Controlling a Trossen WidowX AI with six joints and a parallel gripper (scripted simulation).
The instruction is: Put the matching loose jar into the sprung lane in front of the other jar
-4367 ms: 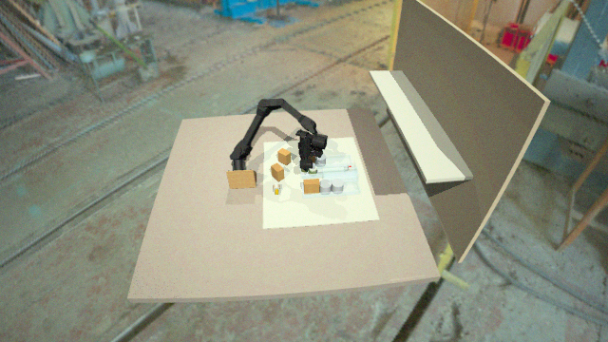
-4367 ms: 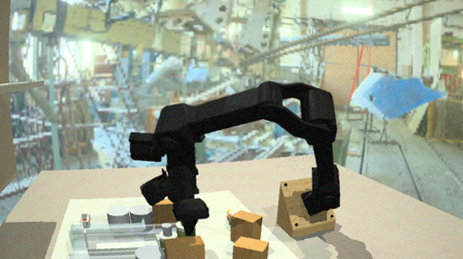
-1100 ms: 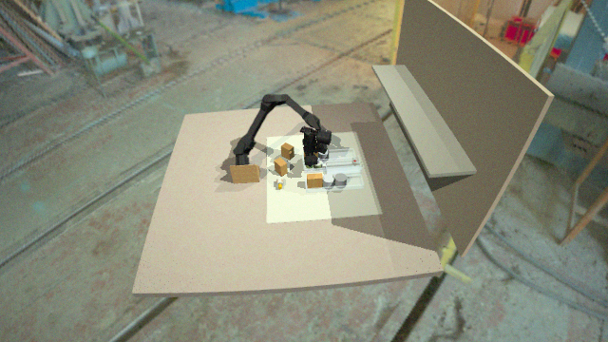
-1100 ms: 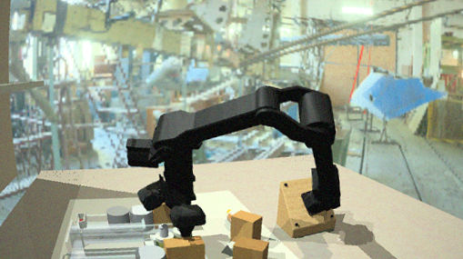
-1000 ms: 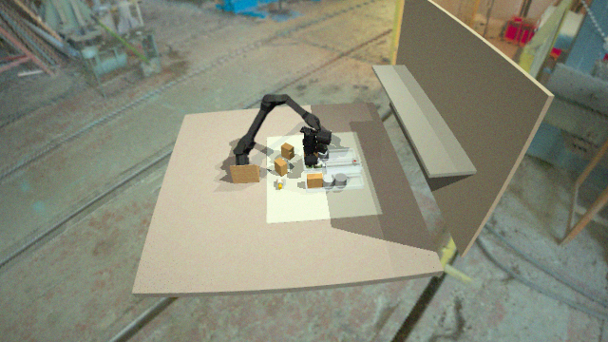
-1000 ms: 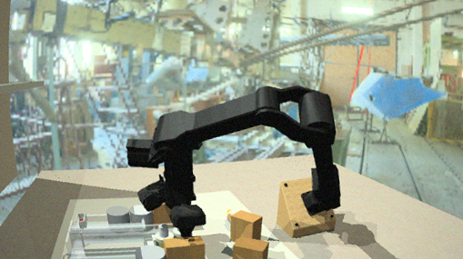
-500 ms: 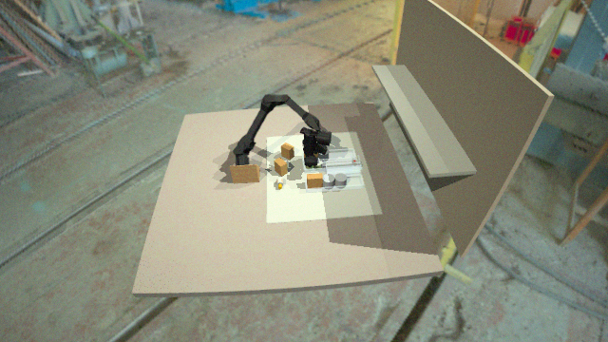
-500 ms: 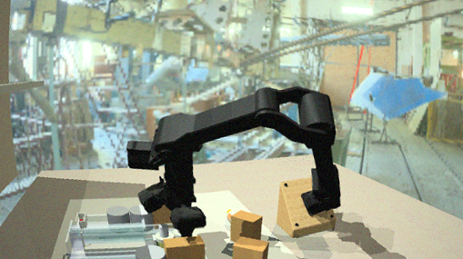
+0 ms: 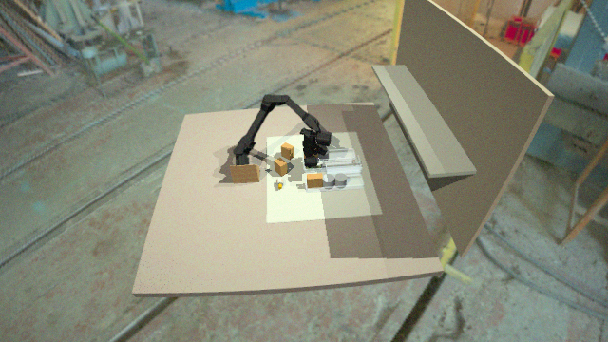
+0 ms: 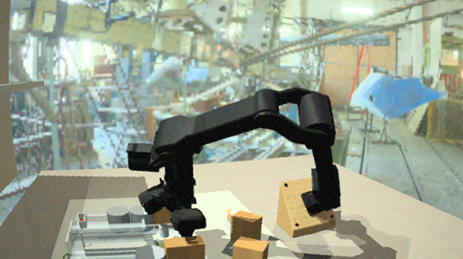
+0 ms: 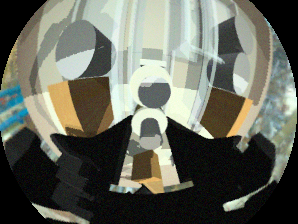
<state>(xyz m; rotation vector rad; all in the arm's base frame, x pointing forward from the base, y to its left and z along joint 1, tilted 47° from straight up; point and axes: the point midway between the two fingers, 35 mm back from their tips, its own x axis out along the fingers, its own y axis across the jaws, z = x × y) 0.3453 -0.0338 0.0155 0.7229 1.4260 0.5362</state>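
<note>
The clear sprung lane is 140 mm ahead of my gripper tip, 40 mm to the right of it and 10 mm below it. Round my gripper tip: red mark 220 mm ahead, 60 mm to the right, 40 mm above; yellow jar 170 mm behind, 100 mm to the right, 10 mm below; pusher plate 150 mm ahead, 40 mm to the right, 20 mm above.
</note>
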